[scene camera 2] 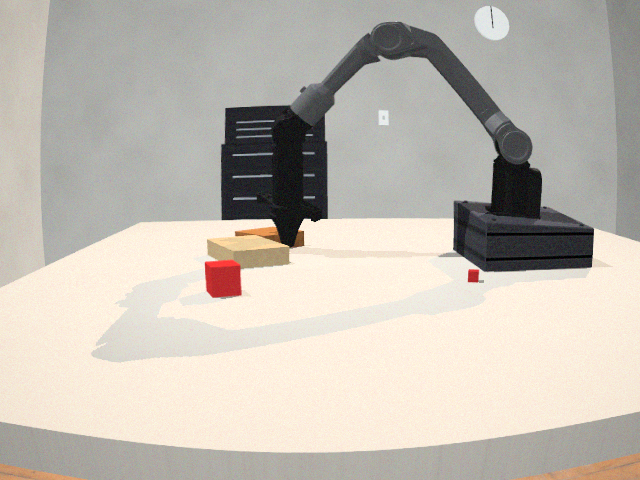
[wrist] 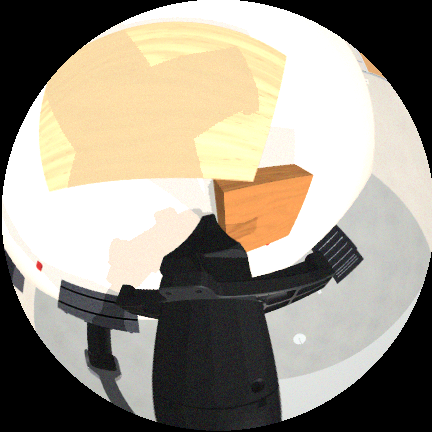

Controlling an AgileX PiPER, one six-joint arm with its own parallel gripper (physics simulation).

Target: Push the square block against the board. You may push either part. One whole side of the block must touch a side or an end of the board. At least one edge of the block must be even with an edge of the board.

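The pale yellow board [scene camera 2: 258, 255] [wrist: 155, 105] lies flat on the table. The orange-brown square block [scene camera 2: 297, 238] [wrist: 265, 207] lies flat behind it in the scene view, partly hidden by the board and gripper. In the wrist view the block is near the board's lower right corner, slightly angled to it; its upper side is partly covered by the board's corner. I cannot tell whether they touch. My gripper [scene camera 2: 290, 244] [wrist: 210, 221] is shut and empty. It points down beside the block's left side in the wrist view, its tips low near the table. Contact with the block is unclear.
A larger red cube [scene camera 2: 222, 279] stands in front of the board in the scene view. A small red cube [scene camera 2: 473, 275] [wrist: 39, 266] lies near the robot's dark base [scene camera 2: 537, 250] [wrist: 95, 305]. A dark drawer cabinet [scene camera 2: 248, 165] [wrist: 340, 254] stands behind the table.
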